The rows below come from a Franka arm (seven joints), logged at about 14 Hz.
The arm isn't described. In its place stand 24 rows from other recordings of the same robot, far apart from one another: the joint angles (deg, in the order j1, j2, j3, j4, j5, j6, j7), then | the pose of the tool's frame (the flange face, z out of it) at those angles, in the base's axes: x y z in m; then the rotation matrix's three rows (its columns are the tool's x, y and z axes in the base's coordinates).
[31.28 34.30 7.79 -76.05 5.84 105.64 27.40] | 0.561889 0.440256 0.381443; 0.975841 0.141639 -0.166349; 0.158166 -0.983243 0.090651; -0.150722 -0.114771 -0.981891
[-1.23 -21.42 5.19 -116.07 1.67 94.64 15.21] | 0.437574 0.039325 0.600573; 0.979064 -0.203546 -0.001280; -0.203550 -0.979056 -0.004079; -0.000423 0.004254 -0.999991
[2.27 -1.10 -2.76 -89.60 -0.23 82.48 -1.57] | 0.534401 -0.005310 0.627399; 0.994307 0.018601 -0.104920; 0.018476 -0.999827 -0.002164; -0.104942 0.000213 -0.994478
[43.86 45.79 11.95 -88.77 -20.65 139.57 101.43] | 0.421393 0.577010 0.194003; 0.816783 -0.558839 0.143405; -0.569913 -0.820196 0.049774; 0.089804 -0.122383 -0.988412
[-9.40 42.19 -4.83 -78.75 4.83 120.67 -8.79] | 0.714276 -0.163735 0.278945; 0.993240 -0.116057 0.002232; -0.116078 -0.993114 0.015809; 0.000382 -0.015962 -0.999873
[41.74 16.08 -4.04 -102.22 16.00 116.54 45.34] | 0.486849 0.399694 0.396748; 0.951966 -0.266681 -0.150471; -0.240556 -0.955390 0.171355; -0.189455 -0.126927 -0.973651
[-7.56 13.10 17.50 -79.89 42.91 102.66 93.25] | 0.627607 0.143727 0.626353; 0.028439 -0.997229 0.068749; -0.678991 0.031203 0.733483; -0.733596 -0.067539 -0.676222
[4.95 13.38 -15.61 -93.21 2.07 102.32 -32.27] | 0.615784 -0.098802 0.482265; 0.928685 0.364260 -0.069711; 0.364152 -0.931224 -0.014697; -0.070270 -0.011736 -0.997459
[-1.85 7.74 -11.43 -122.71 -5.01 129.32 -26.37] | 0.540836 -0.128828 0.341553; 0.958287 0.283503 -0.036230; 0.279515 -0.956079 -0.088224; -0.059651 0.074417 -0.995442
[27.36 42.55 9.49 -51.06 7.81 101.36 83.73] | 0.632772 0.427413 0.480469; 0.629706 -0.776596 -0.019192; -0.742322 -0.608829 0.279794; -0.228972 -0.161941 -0.959868
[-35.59 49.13 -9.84 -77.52 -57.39 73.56 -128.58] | 0.404953 -0.526580 0.246437; -0.235461 0.182285 -0.954636; 0.956221 -0.132181 -0.261091; -0.173778 -0.974320 -0.143181
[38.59 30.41 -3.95 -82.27 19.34 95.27 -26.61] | 0.529150 0.414444 0.368058; 0.517661 0.757466 -0.397833; 0.842743 -0.531680 0.084271; -0.147687 -0.378895 -0.913579
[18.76 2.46 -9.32 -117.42 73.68 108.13 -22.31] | 0.541510 0.163226 0.448862; 0.998719 -0.048589 -0.014150; -0.006094 -0.393035 0.919503; -0.050239 -0.918239 -0.392827
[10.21 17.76 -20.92 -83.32 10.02 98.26 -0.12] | 0.643853 -0.074257 0.515765; 0.980204 -0.197337 -0.016063; -0.195845 -0.978300 0.067633; -0.029061 -0.063149 -0.997581
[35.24 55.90 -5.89 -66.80 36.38 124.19 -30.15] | 0.647615 0.418200 0.205931; 0.756380 0.642666 -0.121941; 0.627337 -0.659873 0.413541; 0.185303 -0.389292 -0.902283
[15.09 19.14 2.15 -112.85 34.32 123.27 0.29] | 0.564259 0.198600 0.295548; 0.973251 -0.123712 -0.193593; -0.025292 -0.895214 0.444918; -0.228349 -0.428121 -0.874396
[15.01 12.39 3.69 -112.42 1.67 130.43 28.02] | 0.576914 0.194453 0.374877; 0.980545 -0.178381 0.081927; -0.183893 -0.980762 0.065497; 0.068667 -0.079288 -0.994484
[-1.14 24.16 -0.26 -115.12 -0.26 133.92 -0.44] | 0.595085 -0.014561 0.235588; 0.995535 -0.012951 -0.093500; -0.013278 -0.999908 -0.002871; -0.093454 0.004100 -0.995615
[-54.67 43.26 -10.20 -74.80 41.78 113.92 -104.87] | 0.380192 -0.638346 0.300703; 0.784301 0.405177 0.469791; 0.352941 -0.914188 0.199230; 0.510201 0.009552 -0.860002
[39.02 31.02 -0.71 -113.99 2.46 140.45 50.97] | 0.471174 0.372374 0.180374; 0.965593 -0.249033 -0.074920; -0.251976 -0.967183 -0.032647; -0.064331 0.050402 -0.996655
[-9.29 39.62 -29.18 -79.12 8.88 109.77 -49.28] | 0.607761 -0.373364 0.335890; 0.961316 0.221942 -0.163137; 0.208494 -0.973340 -0.095601; -0.180006 0.057889 -0.981961
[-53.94 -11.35 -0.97 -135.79 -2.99 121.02 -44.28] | 0.264445 -0.380722 0.397899; 0.985319 -0.156685 -0.067796; -0.155355 -0.987555 0.024485; -0.070789 -0.013593 -0.997399
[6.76 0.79 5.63 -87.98 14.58 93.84 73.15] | 0.547472 0.145831 0.643071; 0.486804 -0.872942 0.031535; -0.846098 -0.462247 0.265417; -0.217117 -0.155888 -0.963618
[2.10 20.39 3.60 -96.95 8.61 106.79 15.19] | 0.629817 0.070975 0.377499; 0.953435 -0.232256 -0.192405; -0.206026 -0.967457 0.146904; -0.220263 -0.100423 -0.970258
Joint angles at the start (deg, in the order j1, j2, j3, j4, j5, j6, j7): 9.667 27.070 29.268 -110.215 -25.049 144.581 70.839
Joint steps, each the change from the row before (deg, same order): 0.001 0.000 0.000 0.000 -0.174 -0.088 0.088; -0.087 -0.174 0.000 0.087 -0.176 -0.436 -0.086; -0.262 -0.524 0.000 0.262 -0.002 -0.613 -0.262; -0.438 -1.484 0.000 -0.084 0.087 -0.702 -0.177; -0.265 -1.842 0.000 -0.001 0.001 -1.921 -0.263; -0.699 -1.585 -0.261 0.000 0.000 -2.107 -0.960; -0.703 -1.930 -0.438 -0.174 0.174 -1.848 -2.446; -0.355 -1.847 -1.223 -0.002 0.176 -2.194 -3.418; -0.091 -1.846 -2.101 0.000 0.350 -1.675 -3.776; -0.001 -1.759 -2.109 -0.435 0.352 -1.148 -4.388; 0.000 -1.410 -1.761 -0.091 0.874 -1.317 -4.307; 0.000 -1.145 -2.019 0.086 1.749 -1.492 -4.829; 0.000 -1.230 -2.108 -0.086 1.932 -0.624 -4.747; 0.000 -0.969 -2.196 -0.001 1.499 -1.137 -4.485
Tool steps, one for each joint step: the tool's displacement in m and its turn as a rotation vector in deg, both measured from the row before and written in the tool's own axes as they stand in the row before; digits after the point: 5 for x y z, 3 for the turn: -0.00009 0.00014 0.00013 -0.116 0.066 -0.055; 0.00136 0.00065 -0.00148 -0.317 0.177 -0.134; 0.00457 0.00083 -0.00556 -0.194 0.469 0.027; 0.00614 0.00207 -0.01239 -0.124 1.055 0.219; 0.00494 0.00237 -0.01454 -1.049 1.038 -0.073; 0.01000 0.00821 -0.01067 -1.574 0.844 -0.087; 0.01094 0.00988 -0.01259 -1.389 1.004 -1.292; 0.01377 0.01376 -0.01057 -1.961 0.892 -1.834; 0.01723 0.01849 -0.00927 -1.807 0.940 -1.500; 0.01337 0.01930 -0.00644 -1.597 0.630 -2.256; 0.01084 0.01699 -0.00614 -1.167 -0.026 -2.019; 0.01096 0.01941 -0.00390 -0.817 -0.884 -1.711; 0.01018 0.01989 -0.00503 -0.007 -0.486 -1.463; 0.00877 0.02158 -0.00254 -0.475 -0.845 -1.401
